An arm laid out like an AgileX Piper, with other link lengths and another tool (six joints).
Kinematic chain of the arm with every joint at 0, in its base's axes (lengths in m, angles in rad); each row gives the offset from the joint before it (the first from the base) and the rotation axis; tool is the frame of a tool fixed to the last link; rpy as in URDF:
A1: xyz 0 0 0.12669 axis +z
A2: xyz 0 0 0 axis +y
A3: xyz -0.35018 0 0.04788 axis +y
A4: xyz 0.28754 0 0.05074 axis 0.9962 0 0.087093
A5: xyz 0 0 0 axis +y
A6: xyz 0.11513 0 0.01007 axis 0.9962 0 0.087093
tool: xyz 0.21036 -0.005 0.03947 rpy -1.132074 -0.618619 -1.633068
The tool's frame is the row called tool.
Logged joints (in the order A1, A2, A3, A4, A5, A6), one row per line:
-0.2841 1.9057 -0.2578 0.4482 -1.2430 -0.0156
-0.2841 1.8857 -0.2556 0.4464 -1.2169 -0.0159
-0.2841 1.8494 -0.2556 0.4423 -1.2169 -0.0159
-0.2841 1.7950 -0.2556 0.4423 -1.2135 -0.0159
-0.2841 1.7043 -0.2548 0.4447 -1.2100 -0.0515
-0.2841 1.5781 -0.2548 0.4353 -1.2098 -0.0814
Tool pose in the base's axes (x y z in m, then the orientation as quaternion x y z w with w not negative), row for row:
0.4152 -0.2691 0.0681 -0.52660 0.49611 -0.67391 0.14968
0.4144 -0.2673 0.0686 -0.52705 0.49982 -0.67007 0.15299
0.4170 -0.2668 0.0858 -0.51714 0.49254 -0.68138 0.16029
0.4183 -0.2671 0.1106 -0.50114 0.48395 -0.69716 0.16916
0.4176 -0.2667 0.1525 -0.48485 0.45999 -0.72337 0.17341
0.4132 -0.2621 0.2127 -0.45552 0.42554 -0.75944 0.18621
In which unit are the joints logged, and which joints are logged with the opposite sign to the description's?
The joints are logged in radians. Opposite sign: none.
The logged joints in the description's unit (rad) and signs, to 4 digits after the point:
-0.2841 1.9057 -0.2578 0.4482 -1.2430 -0.0156
-0.2841 1.8857 -0.2556 0.4464 -1.2169 -0.0159
-0.2841 1.8494 -0.2556 0.4423 -1.2169 -0.0159
-0.2841 1.7950 -0.2556 0.4423 -1.2135 -0.0159
-0.2841 1.7043 -0.2548 0.4447 -1.2100 -0.0515
-0.2841 1.5781 -0.2548 0.4353 -1.2098 -0.0814

